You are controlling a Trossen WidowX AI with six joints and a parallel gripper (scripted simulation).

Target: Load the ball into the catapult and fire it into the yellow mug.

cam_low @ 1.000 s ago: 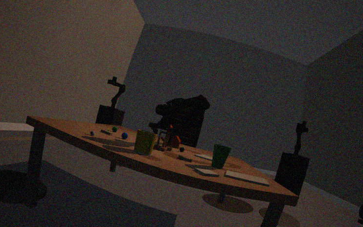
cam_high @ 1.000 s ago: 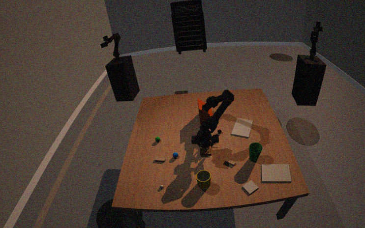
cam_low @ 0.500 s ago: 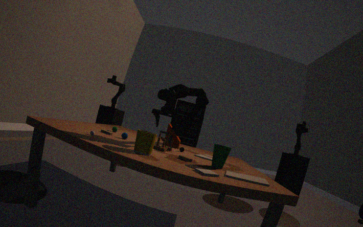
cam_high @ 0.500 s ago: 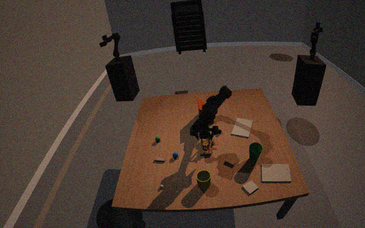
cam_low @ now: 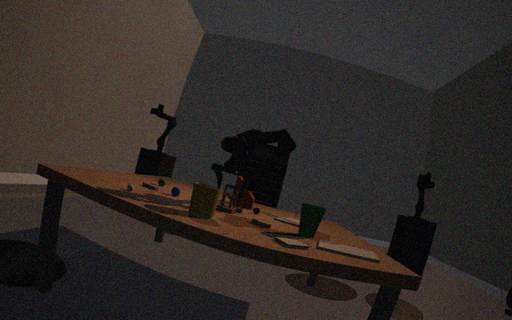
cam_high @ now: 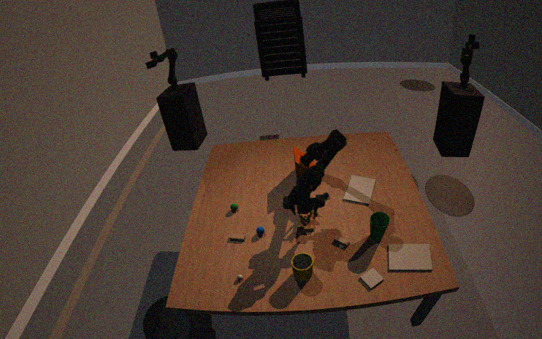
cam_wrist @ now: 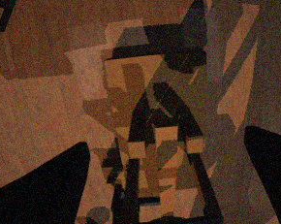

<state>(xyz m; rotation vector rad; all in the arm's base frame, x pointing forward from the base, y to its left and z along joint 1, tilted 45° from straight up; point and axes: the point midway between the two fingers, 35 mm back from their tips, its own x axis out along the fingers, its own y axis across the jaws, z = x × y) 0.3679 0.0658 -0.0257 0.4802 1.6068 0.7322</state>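
Now: the dark ball 20 cm behind my gripper tip, 9 cm to the left of it and 6 cm below it. The rest, counted from my gripper tip: yellow mug 29 cm ahead, 5 cm below, 2 cm to the left; then small wooden catapult 7 cm behind, 3 cm below, 1 cm to the left; then blue ball 21 cm to the right, 6 cm below, 6 cm ahead.
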